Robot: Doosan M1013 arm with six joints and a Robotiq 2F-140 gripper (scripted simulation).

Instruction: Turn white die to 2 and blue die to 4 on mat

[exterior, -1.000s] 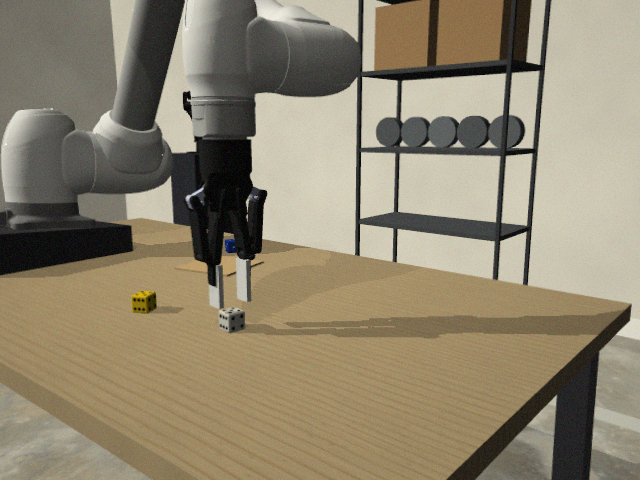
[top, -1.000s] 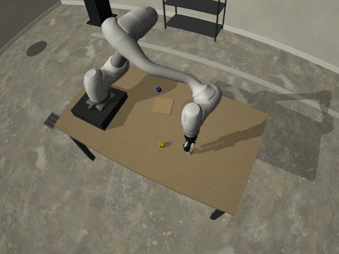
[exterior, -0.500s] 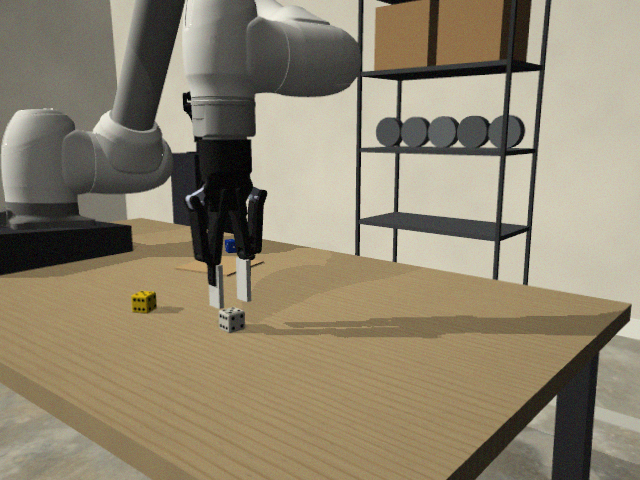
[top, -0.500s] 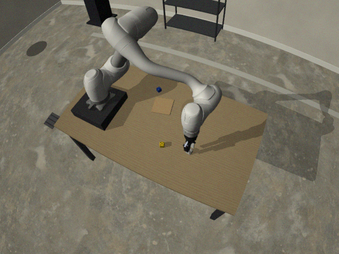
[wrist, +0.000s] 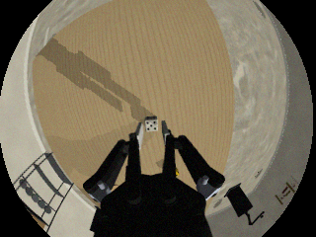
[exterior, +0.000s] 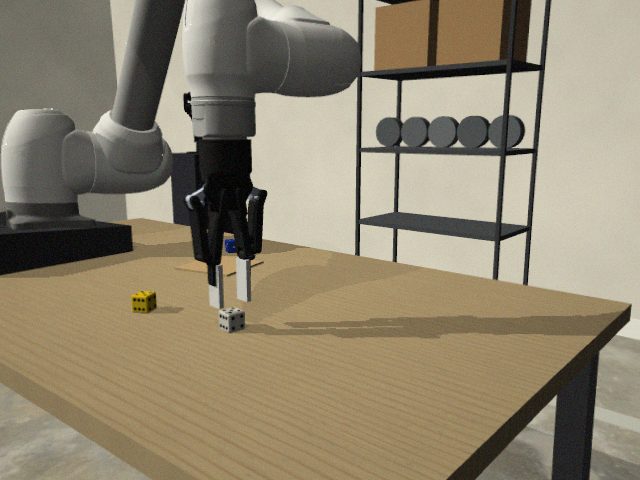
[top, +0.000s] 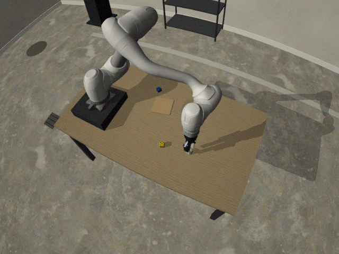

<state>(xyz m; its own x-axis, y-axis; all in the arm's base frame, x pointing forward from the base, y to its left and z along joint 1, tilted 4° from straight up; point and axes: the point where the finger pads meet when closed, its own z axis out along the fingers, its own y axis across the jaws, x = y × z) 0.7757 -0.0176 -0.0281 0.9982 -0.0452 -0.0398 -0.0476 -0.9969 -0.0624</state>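
The white die lies 60 mm below my hand. From my hand the other things lie so: blue die 450 mm behind, 340 mm to the left, 60 mm below; mat 350 mm behind, 230 mm to the left, 70 mm below; yellow die 180 mm behind, 60 mm below, 40 mm to the right.
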